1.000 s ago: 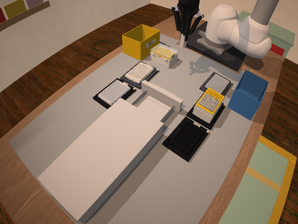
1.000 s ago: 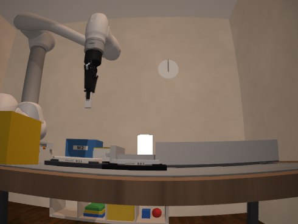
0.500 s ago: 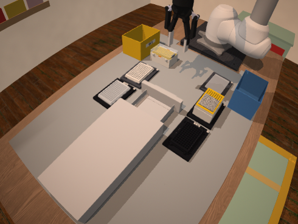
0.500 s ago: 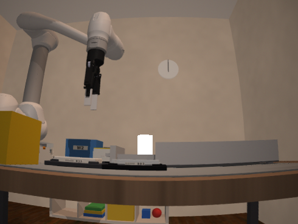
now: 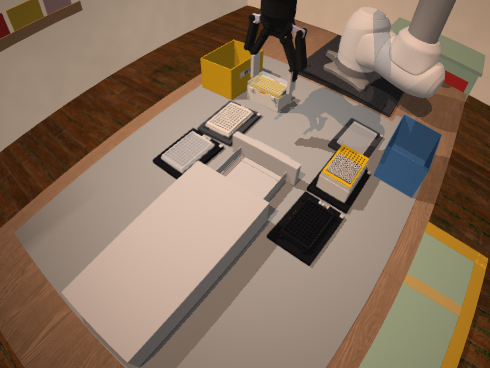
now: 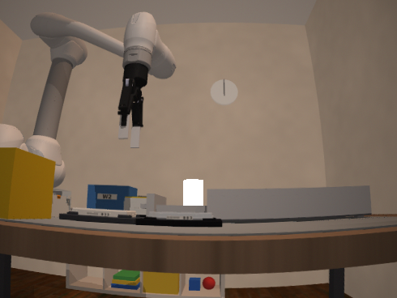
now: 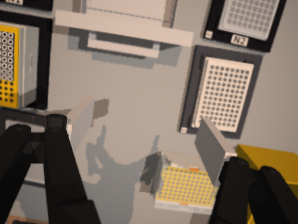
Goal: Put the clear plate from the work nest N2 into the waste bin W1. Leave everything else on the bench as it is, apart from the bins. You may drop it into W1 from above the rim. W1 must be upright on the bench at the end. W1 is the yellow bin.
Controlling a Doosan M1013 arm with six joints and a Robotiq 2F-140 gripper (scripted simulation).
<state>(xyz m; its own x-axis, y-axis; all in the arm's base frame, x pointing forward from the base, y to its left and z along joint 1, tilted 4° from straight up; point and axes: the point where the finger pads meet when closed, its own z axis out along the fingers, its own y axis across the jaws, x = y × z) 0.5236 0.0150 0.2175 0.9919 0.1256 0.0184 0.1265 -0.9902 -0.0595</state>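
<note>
Right now my hand is 220 mm above the clear plate, 190 mm short of it and 120 mm to the left of it. The rest, counted from my hand: white plate (220 mm below, 140 mm to the right, 20 mm ahead); then black nest N2 (230 mm below, 190 mm ahead, 120 mm to the right); then yellow-topped tip rack (230 mm to the left, 180 mm below, 50 mm behind).
</note>
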